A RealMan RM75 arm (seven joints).
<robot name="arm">
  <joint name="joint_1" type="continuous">
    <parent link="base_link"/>
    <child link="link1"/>
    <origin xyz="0 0 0.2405" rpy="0 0 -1.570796"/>
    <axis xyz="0 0 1"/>
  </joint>
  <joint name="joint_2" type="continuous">
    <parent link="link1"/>
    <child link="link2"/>
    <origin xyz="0 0 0" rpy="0 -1.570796 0"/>
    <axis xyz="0 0 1"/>
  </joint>
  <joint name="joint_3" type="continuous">
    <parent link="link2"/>
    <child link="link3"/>
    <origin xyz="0.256 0 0" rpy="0 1.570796 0"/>
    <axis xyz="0 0 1"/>
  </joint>
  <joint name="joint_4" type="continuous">
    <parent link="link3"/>
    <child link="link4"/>
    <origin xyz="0 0 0" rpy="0 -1.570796 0"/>
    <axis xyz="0 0 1"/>
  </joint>
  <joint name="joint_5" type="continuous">
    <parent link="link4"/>
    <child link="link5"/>
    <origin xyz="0.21 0 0" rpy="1.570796 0 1.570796"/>
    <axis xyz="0 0 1"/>
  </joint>
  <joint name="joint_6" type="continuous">
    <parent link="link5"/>
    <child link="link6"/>
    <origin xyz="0 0 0" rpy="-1.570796 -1.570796 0"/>
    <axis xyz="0 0 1"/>
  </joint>
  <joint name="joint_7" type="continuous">
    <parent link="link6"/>
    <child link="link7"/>
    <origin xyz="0.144 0 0" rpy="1.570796 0 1.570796"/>
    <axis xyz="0 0 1"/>
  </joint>
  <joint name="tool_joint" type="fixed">
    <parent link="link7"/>
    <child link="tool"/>
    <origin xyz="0 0 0"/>
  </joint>
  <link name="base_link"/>
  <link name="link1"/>
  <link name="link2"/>
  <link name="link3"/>
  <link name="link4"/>
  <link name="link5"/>
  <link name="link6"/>
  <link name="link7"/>
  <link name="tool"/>
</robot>
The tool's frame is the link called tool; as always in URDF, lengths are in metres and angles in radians. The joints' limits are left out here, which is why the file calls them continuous.
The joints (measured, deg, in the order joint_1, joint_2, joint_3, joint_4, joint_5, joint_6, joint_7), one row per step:
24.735, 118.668, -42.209, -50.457, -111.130, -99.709, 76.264
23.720, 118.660, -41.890, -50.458, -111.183, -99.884, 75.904
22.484, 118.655, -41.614, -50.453, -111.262, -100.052, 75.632
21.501, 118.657, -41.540, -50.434, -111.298, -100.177, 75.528
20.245, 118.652, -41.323, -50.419, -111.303, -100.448, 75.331
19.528, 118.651, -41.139, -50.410, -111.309, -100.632, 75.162
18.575, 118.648, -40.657, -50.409, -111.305, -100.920, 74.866
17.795, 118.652, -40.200, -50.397, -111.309, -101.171, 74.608
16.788, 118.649, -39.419, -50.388, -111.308, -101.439, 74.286
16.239, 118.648, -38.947, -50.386, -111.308, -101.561, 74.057
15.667, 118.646, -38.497, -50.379, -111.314, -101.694, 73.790
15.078, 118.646, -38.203, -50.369, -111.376, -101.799, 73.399
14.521, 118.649, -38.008, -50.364, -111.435, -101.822, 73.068
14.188, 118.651, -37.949, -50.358, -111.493, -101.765, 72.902
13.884, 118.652, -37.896, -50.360, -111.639, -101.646, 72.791
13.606, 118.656, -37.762, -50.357, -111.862, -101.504, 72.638
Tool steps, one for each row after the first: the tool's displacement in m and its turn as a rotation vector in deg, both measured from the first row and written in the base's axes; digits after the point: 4 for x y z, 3 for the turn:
0.0057, -0.0048, 0.0008, 0.253, 0.027, -0.780
0.0125, -0.0107, 0.0014, 0.421, 0.042, -1.848
0.0175, -0.0156, 0.0015, 0.400, 0.067, -2.731
0.0238, -0.0221, 0.0020, 0.450, 0.188, -3.791
0.0274, -0.0259, 0.0024, 0.529, 0.270, -4.363
0.0323, -0.0310, 0.0037, 0.843, 0.450, -5.144
0.0362, -0.0352, 0.0048, 1.139, 0.621, -5.799
0.0416, -0.0406, 0.0068, 1.730, 0.862, -6.769
0.0446, -0.0435, 0.0080, 2.135, 0.972, -7.285
0.0477, -0.0466, 0.0091, 2.526, 1.059, -7.781
0.0507, -0.0499, 0.0098, 2.822, 1.006, -8.143
0.0535, -0.0530, 0.0101, 3.071, 0.906, -8.518
0.0553, -0.0547, 0.0102, 3.191, 0.793, -8.786
0.0571, -0.0563, 0.0102, 3.272, 0.598, -9.116
0.0591, -0.0578, 0.0102, 3.398, 0.349, -9.454

